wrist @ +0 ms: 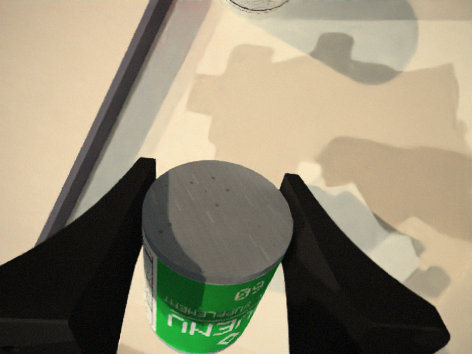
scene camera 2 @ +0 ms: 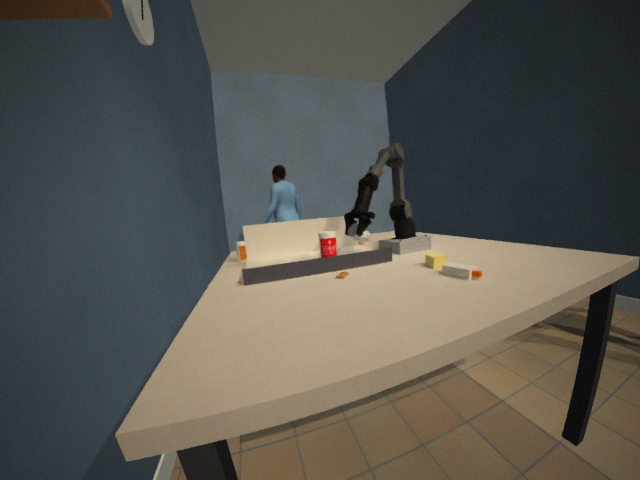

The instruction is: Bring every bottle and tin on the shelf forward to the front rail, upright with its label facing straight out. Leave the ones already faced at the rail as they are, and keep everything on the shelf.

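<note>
My gripper (scene camera 2: 357, 231) (wrist: 219, 183) is shut on a green tin (wrist: 210, 300) with a grey lid, held between the two black fingers over the right part of the shelf. Its green lettering faces the bottom of the wrist view, and a white label panel shows on its left side. Its base height above the shelf is hard to tell. The shelf's dark front rail (scene camera 2: 317, 266) (wrist: 102, 125) runs to the left of the tin in the wrist view. A red jar with a white lid (scene camera 2: 328, 245) stands upright behind the rail, lettering outward. A curved rim (wrist: 259, 7) shows at the top of the wrist view.
A white and orange bottle (scene camera 2: 241, 251) stands by the shelf's left end. A whitish rounded item (scene camera 2: 366, 236) shows beside the gripper. A small brown piece (scene camera 2: 342, 275), a yellow block (scene camera 2: 435, 260) and a white box with an orange end (scene camera 2: 457, 270) lie on the table (scene camera 2: 361, 320).
</note>
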